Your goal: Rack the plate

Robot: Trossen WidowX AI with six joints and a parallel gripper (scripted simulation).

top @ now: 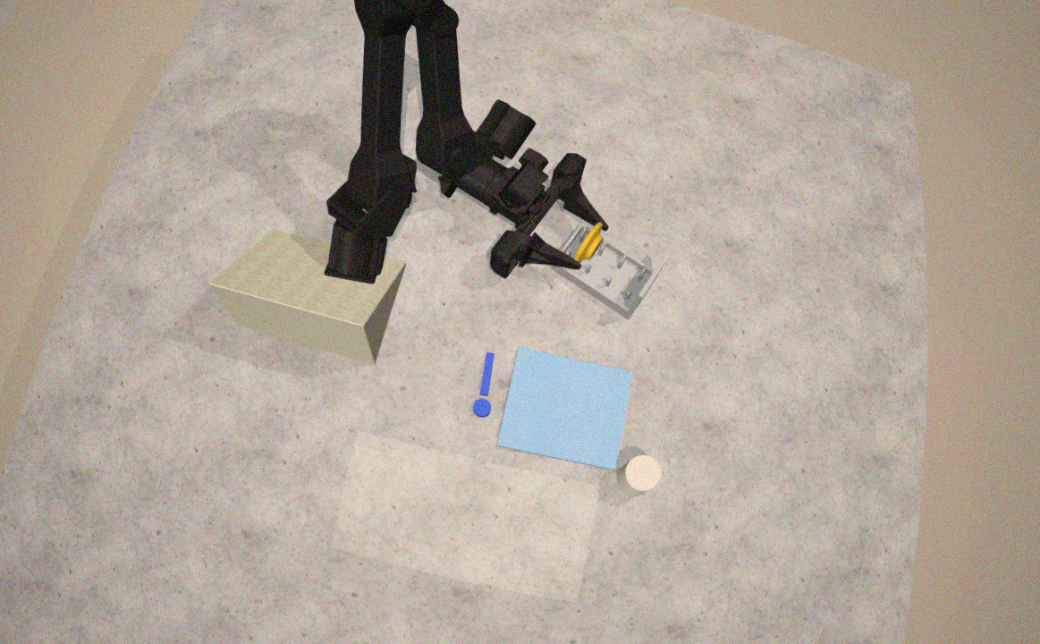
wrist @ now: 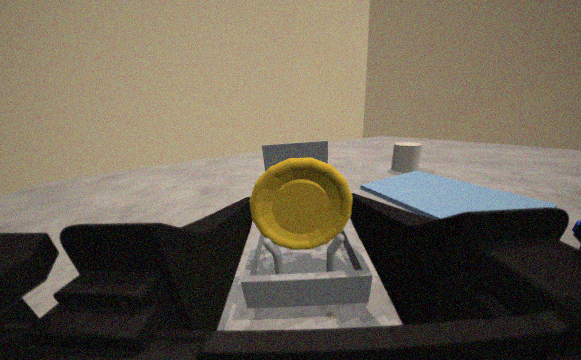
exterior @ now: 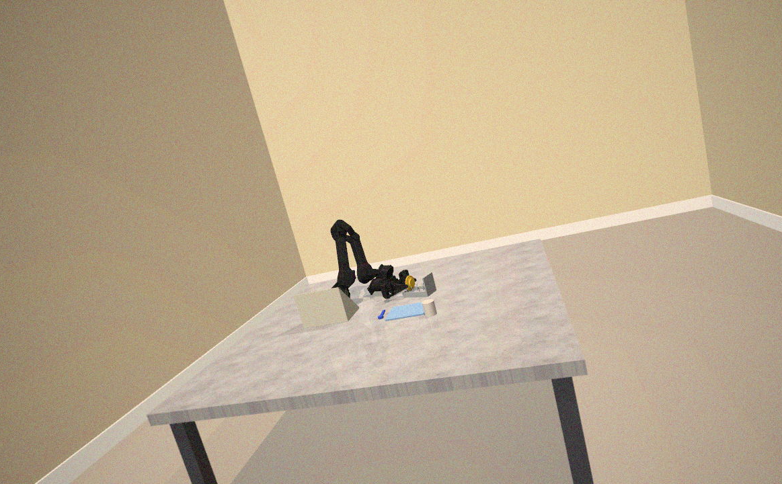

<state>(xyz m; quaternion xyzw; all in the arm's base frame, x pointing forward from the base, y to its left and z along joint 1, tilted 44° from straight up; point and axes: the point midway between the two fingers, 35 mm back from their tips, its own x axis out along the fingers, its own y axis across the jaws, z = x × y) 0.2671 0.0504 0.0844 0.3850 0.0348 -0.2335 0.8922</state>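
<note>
The yellow plate is 1 cm behind my gripper tip. Also, from my gripper tip: light blue mat 1 cm behind, 20 cm to the right, 5 cm below; dish rack 2 cm ahead, 1 cm to the right, 3 cm below; blue spoon 11 cm behind, 19 cm to the right, 5 cm below.
</note>
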